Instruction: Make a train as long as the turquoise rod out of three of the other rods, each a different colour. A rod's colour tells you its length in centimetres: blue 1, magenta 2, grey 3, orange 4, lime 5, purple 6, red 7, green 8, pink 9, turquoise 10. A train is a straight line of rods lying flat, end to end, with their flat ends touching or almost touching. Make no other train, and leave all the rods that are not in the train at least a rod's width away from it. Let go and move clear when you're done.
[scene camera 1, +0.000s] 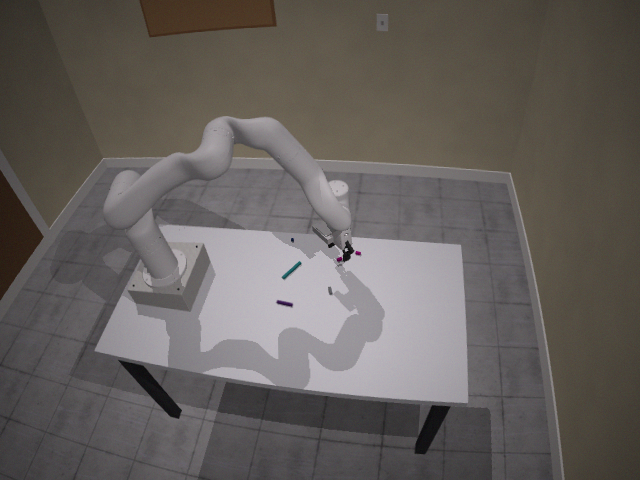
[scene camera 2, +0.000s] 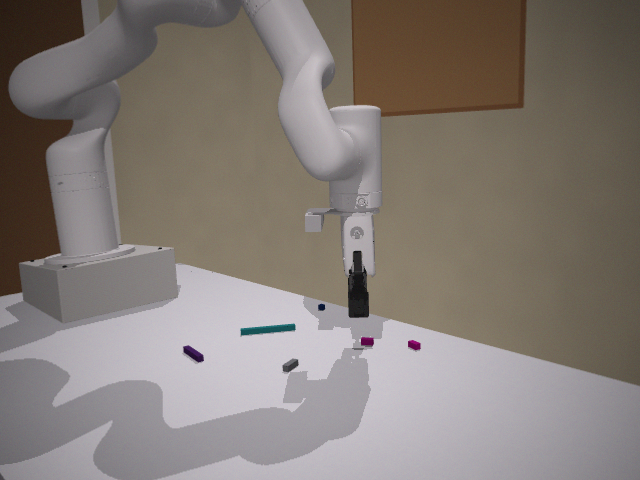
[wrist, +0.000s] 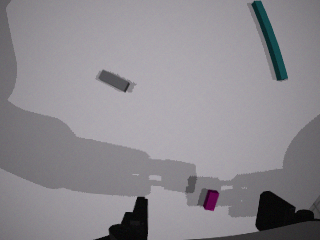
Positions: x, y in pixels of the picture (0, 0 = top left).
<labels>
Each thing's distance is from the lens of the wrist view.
my gripper (wrist: 205, 214): 0.16 m
turquoise rod (wrist: 267, 30): 0.25 m
</labels>
